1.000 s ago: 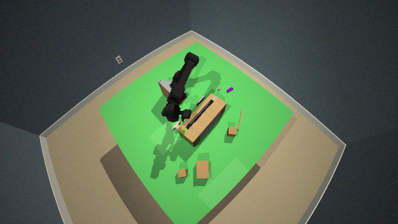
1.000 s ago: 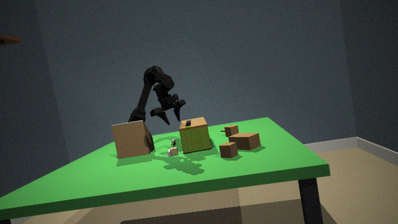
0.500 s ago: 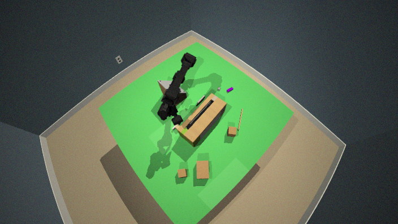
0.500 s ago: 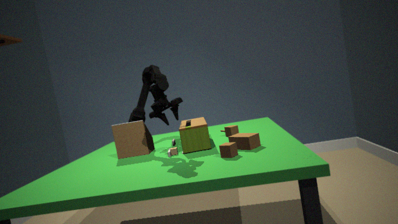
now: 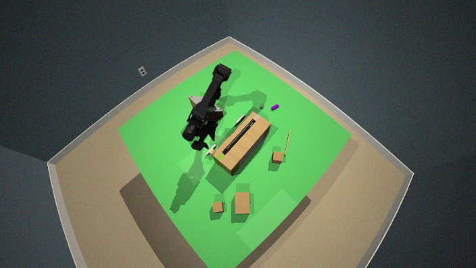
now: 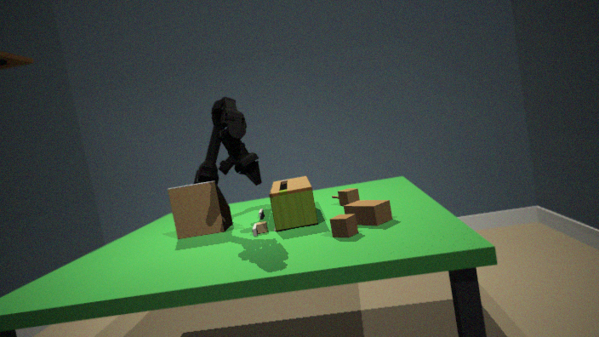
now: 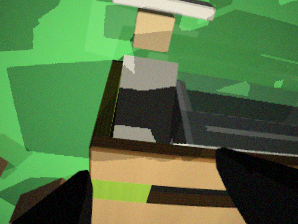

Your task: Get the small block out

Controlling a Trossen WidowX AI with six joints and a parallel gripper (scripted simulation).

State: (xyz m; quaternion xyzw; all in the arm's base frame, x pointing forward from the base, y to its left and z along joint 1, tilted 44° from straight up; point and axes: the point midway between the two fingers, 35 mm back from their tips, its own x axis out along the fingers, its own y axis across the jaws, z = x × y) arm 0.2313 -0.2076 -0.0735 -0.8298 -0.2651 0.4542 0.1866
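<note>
My gripper tip is now 2 cm past the block and 15 cm above it. Round my gripper tip: box 6 cm ahead, 16 cm to the left, 10 cm below; grey piece 1 cm behind, 50 cm to the left, 16 cm below; thin wooden rod 30 cm ahead, 38 cm to the left, 16 cm below.
</note>
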